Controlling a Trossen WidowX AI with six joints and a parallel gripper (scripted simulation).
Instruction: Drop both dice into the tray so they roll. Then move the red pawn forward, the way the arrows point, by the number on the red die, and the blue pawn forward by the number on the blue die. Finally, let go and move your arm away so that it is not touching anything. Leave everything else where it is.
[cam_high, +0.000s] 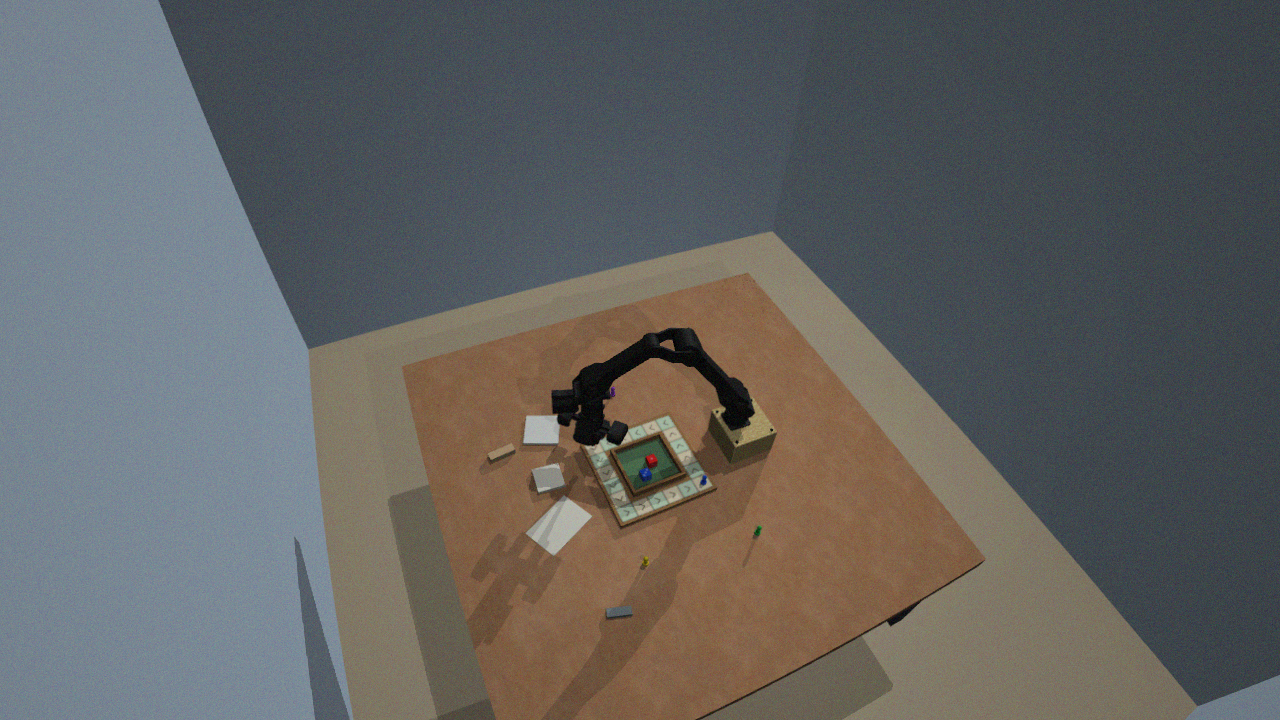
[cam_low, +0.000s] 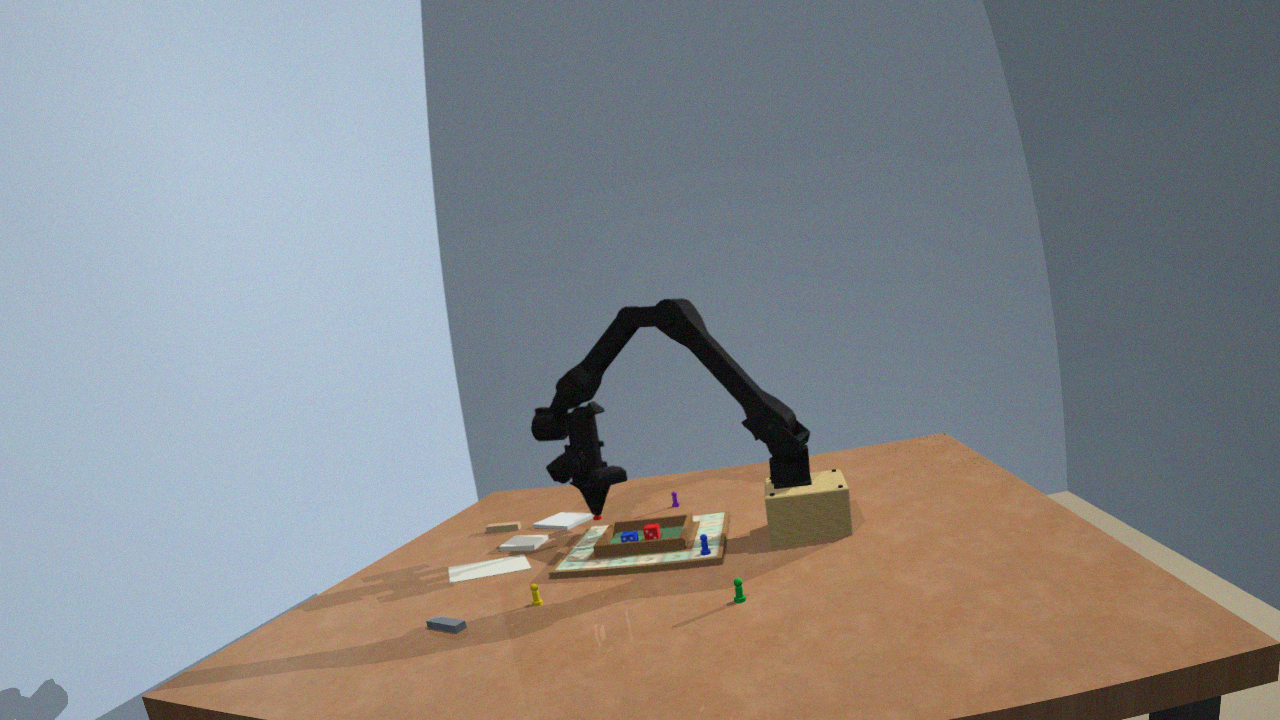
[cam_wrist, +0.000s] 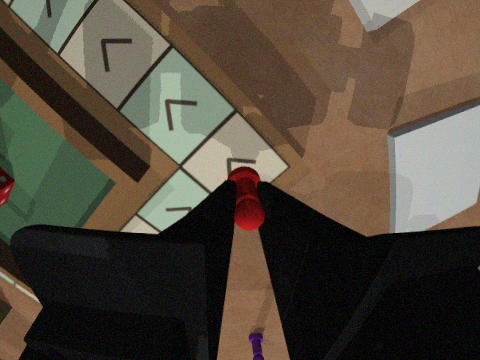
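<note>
Now: the red pawn 1 cm above my gripper tip. Round my gripper tip: purple pawn (17 cm to the right, 13 cm behind, 3 cm below); green tray (12 cm behind, 11 cm to the left, 3 cm below); wooden block (25 cm ahead, 8 cm to the right, 3 cm below).
</note>
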